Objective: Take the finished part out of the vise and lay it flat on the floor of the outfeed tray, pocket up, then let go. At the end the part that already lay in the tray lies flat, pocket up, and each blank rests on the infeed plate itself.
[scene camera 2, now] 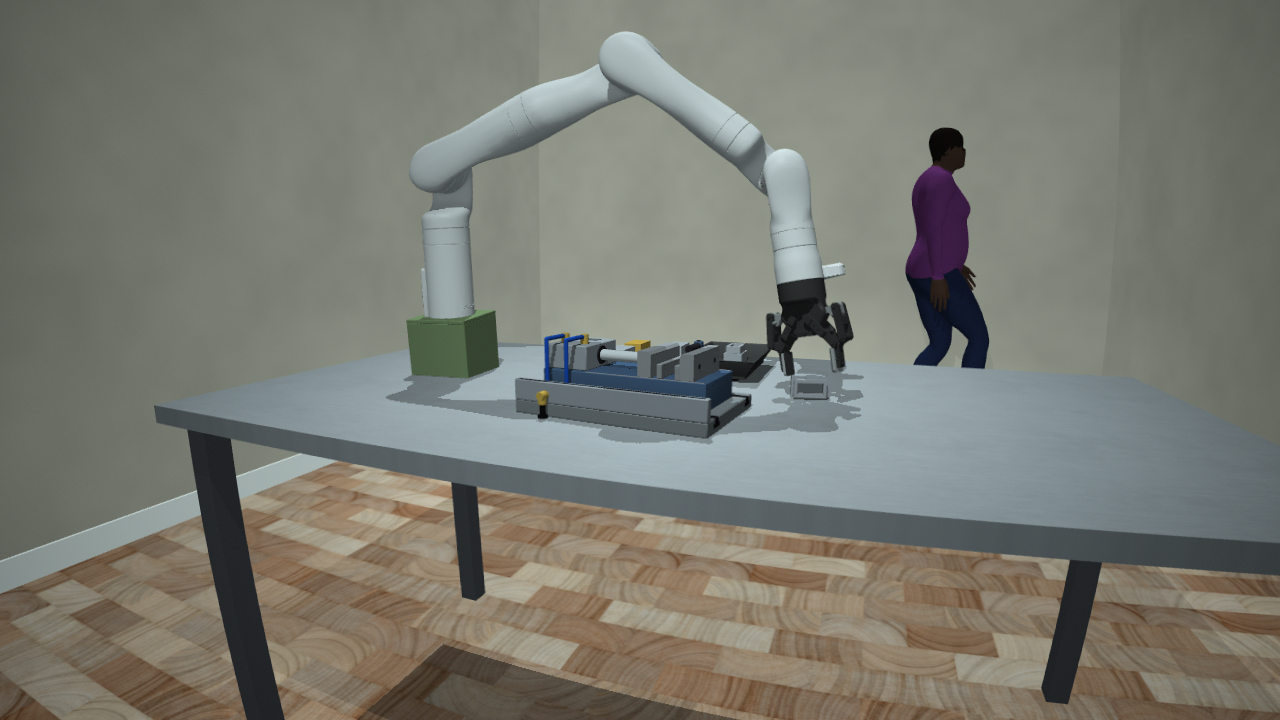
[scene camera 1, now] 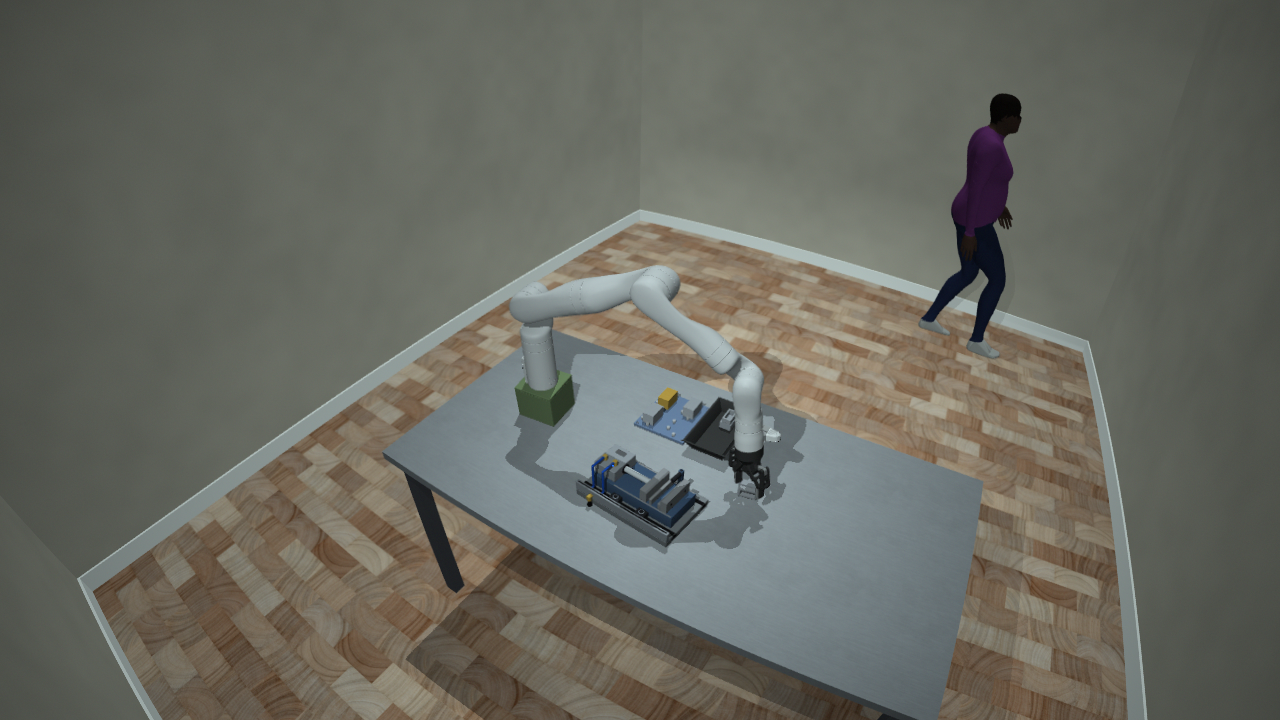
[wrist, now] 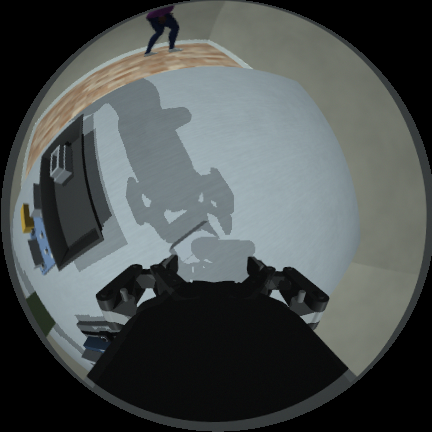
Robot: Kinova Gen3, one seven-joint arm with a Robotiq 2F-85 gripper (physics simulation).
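Pixels of known places: gripper, fingertip midpoint: (scene camera 2: pixel 813 373) (scene camera 1: pixel 748 489) (wrist: pixel 212 263); arm's base at its link origin: (scene camera 2: pixel 451 314) (scene camera 1: pixel 542 381).
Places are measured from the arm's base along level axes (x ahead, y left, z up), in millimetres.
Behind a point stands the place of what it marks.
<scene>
The finished part (scene camera 1: pixel 749 491) @[x 696, y -67, z -84 mm] (scene camera 2: pixel 810 388) @[x 692, y -54, z -98 mm] (wrist: pixel 189 245) @[x 684, y -44, z -78 mm], light grey, stands on edge on the bare table right of the vise, its pocket facing sideways towards scene camera 2. My gripper (scene camera 1: pixel 751 486) @[x 695, y -76, z -69 mm] (scene camera 2: pixel 812 368) @[x 695, y -76, z -69 mm] (wrist: pixel 212 263) @[x 695, y -76, z -69 mm] is open and empty just above it. The vise (scene camera 1: pixel 648 490) @[x 476, y -237, z -20 mm] (scene camera 2: pixel 635 380) @[x 455, y -250, z -59 mm] shows no part that I can make out between its jaws. The other part (scene camera 1: pixel 727 419) @[x 538, y 172, z -68 mm] (wrist: pixel 60 164) @[x 550, y 176, z -74 mm] lies in the dark outfeed tray (scene camera 1: pixel 709 436) @[x 507, y 114, z -102 mm] (wrist: pixel 75 200) @[x 546, y 110, z -102 mm], apparently flat, pocket up. Two grey blanks, one left (scene camera 1: pixel 651 416) @[x 327, y 87, z -74 mm] and one right (scene camera 1: pixel 691 409) @[x 420, y 172, z -73 mm], sit on the blue infeed plate (scene camera 1: pixel 660 430) @[x 363, y 76, z -107 mm].
A yellow block (scene camera 1: pixel 667 395) @[x 327, y 199, z -70 mm] (wrist: pixel 26 218) is at the back of the infeed plate. Blue hoses (scene camera 2: pixel 546 358) @[x 317, y -242, z -36 mm] rise at the vise's left end. A yellow-topped knob (scene camera 2: pixel 542 398) @[x 329, y -286, z -85 mm] is at its front. The arm's green base (scene camera 1: pixel 544 400) @[x 47, y -62, z -15 mm] stands at the left. A person (scene camera 1: pixel 984 197) is beyond the table.
</scene>
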